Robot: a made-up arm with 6 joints.
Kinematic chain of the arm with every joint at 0, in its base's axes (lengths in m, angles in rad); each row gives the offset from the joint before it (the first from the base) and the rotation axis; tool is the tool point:
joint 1: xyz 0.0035 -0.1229 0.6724 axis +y
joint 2: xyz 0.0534 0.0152 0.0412 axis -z
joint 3: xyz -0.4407 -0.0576 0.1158 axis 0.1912 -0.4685 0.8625
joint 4: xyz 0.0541 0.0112 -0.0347 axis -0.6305 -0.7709 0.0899
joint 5: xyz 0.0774 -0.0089 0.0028 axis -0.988 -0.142 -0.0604
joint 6: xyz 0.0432 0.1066 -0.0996 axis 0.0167 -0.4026 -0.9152
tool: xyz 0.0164 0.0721 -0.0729
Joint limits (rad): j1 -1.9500..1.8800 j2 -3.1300..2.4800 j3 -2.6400..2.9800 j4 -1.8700..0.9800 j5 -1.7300..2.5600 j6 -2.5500..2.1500
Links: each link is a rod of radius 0.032 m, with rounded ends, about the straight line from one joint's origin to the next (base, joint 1, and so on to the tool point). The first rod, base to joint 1, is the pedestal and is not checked.
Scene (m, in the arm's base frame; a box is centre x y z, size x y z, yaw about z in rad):
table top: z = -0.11
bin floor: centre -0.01 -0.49 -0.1 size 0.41 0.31 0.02 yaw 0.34
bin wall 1: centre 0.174 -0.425 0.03 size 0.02 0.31 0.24 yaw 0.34
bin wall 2: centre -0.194 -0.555 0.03 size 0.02 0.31 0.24 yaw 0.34
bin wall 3: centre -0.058 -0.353 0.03 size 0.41 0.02 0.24 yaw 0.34
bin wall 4: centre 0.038 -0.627 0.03 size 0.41 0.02 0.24 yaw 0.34
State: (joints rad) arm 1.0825 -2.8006 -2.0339 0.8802 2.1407 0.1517
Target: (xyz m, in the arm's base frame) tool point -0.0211 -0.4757 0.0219
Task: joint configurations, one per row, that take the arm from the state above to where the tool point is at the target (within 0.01 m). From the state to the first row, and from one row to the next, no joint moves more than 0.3 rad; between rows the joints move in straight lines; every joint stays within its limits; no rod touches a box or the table.
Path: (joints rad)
1: 1.0895 -2.5243 -1.9373 0.8656 2.0254 0.0733
2: 1.0965 -2.2480 -1.8408 0.8510 1.9102 -0.0051
3: 1.1034 -1.9718 -1.7442 0.8364 1.7949 -0.0835
4: 1.1104 -1.6955 -1.6477 0.8218 1.6797 -0.1619
5: 1.3499 -1.6065 -1.3654 0.7673 1.5753 -0.0290
6: 1.5894 -1.5175 -1.0831 0.7129 1.4709 0.1038
7: 1.8289 -1.4285 -0.8008 0.6584 1.3665 0.2366
8: 1.8459 -1.6177 -1.0539 0.6280 1.4693 0.2025
9: 1.8630 -1.8069 -1.3071 0.5976 1.5721 0.1684
10: 1.8800 -1.9961 -1.5602 0.5671 1.6750 0.1343

